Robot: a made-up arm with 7 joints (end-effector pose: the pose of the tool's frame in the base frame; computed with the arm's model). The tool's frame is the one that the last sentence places.
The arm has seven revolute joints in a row. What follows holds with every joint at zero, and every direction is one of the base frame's. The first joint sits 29 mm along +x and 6 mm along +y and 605 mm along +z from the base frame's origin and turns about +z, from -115.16 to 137.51 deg. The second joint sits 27 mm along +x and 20 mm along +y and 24 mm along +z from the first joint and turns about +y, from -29.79 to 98.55 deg. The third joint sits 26 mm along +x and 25 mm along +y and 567 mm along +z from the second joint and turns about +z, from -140.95 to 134.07 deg. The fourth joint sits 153 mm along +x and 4 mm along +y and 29 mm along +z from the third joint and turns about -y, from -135.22 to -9.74 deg. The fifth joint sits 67 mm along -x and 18 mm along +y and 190 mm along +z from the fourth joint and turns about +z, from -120.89 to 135.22 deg. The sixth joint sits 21 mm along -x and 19 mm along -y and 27 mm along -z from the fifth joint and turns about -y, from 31.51 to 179.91 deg. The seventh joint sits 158 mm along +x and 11 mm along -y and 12 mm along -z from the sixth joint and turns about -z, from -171.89 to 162.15 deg. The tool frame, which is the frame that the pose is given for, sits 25 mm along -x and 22 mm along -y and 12 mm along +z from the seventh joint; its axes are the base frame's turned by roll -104.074, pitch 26.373 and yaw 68.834 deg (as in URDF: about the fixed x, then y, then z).
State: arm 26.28 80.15 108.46 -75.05 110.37 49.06 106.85
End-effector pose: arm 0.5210 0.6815 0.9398 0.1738 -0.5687 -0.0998 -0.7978
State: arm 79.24 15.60 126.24 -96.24 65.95 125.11 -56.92
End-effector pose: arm -0.4292 0.1385 1.2675 0.0073 -0.8746 0.3562 -0.3288
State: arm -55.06 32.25 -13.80 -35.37 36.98 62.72 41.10
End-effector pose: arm 0.4469 -0.6032 1.1623 0.7673 -0.6178 0.1700 -0.0259
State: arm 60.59 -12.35 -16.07 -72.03 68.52 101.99 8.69
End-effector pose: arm 0.2604 0.1946 1.4246 0.5837 -0.1428 -0.7597 0.2485
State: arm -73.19 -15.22 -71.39 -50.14 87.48 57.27 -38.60
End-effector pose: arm -0.2336 -0.1104 1.4435 0.1102 -0.9581 -0.2206 -0.1457
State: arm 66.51 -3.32 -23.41 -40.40 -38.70 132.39 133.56
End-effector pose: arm 0.0686 0.2429 1.5592 0.7809 -0.3535 -0.2605 -0.4444
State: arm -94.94 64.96 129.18 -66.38 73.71 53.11 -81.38
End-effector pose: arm 0.3102 -0.5530 1.2152 0.2093 -0.2271 0.8811 0.3582
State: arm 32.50 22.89 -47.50 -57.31 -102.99 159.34 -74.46
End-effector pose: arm 0.6235 0.3503 1.2059 0.7134 0.0896 -0.0889 -0.6893
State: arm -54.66 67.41 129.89 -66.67 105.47 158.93 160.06
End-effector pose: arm 0.7395 -0.2783 0.9741 0.1968 0.5750 0.5256 0.5952
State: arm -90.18 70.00 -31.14 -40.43 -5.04 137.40 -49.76
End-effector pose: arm -0.0410 -0.9552 0.8038 0.3498 -0.7412 0.1875 0.5414
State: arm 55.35 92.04 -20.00 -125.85 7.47 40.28 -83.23
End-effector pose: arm 0.3351 0.2864 0.2706 0.5991 0.3989 0.2018 0.6643
